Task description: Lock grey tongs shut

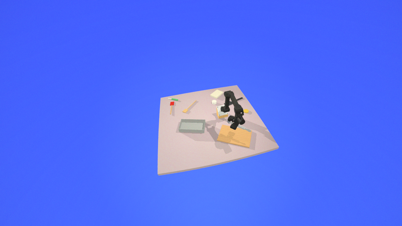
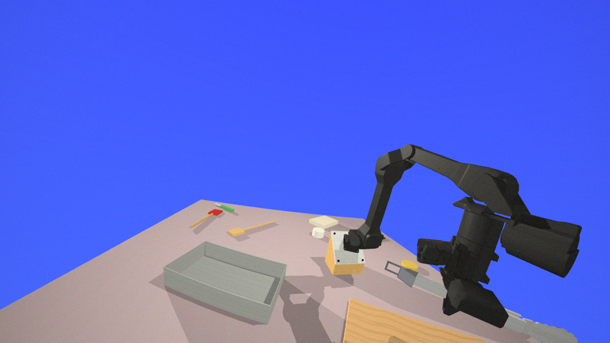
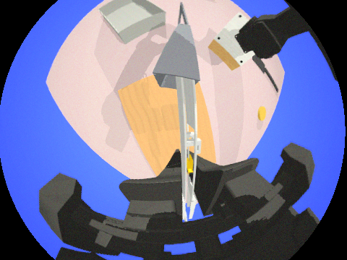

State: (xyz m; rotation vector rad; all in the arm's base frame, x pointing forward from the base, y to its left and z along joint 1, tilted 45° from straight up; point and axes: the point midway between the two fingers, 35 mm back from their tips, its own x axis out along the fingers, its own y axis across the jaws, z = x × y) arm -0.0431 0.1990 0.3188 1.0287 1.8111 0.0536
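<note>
The wooden board is 14 cm below my gripper tip and 1 cm behind it. Also, from my gripper tip: yellow disc 38 cm to the right, 26 cm behind, 14 cm below; then white cylinder 63 cm to the right, 13 cm below, 13 cm ahead; then tin 46 cm ahead, 21 cm to the right, 12 cm below.
</note>
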